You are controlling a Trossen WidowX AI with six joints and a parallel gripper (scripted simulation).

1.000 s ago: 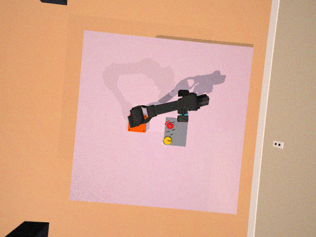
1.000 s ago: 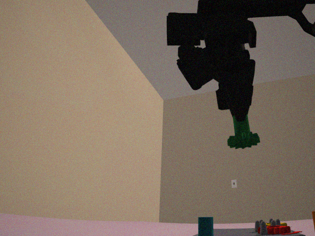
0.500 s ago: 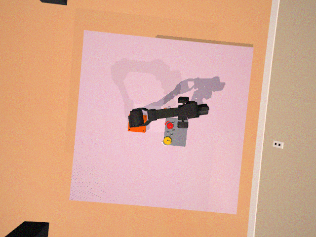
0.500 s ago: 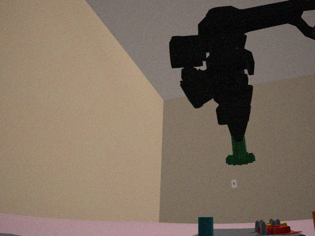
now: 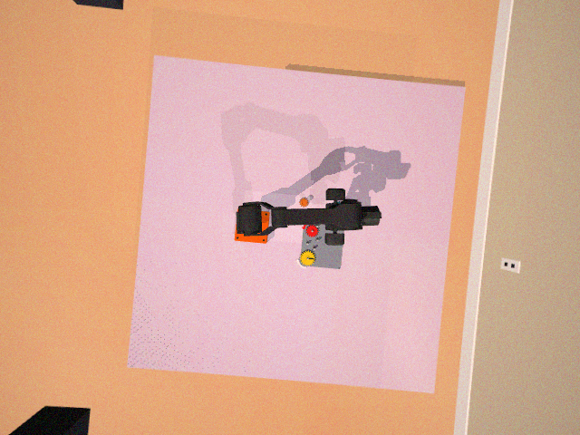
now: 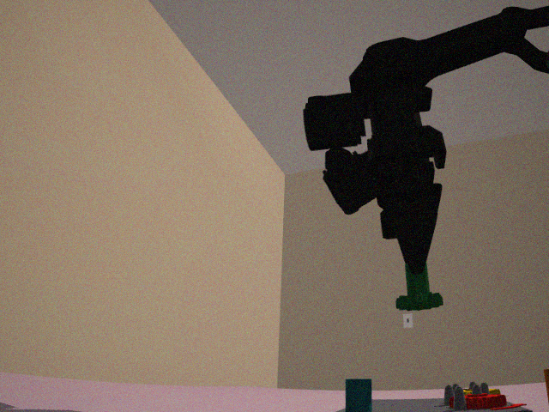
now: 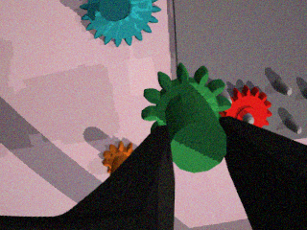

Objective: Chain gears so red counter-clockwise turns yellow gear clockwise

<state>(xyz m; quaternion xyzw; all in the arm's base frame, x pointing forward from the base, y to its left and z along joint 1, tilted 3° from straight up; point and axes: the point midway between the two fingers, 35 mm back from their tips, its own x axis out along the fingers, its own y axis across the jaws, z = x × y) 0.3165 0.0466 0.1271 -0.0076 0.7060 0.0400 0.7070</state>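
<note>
Right now the grey board is 12 cm below my gripper tip and 11 cm to the right of it. Also, from my gripper tip: green gear 1 cm below; then red gear 11 cm below, 7 cm to the right, 5 cm behind; then teal gear 11 cm below, 5 cm ahead, 4 cm to the left.
</note>
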